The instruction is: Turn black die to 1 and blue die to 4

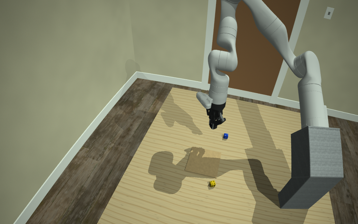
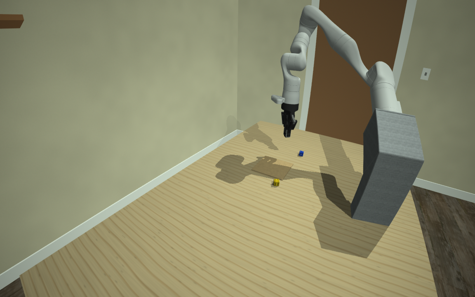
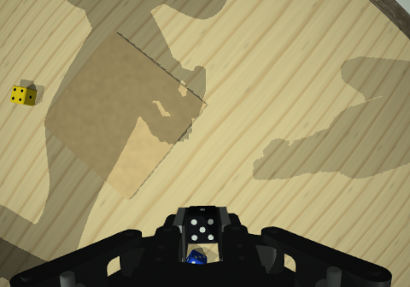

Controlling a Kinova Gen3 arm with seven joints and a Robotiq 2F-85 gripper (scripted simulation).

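Right now the blue die is 8 cm behind my hand, 4 cm to the right of it and 11 cm below it. From my hand the other things lie so: yellow die: 3 cm behind, 24 cm to the left, 11 cm below; black die: 1 cm below; tan mat: 2 cm ahead, 13 cm to the left, 12 cm below.
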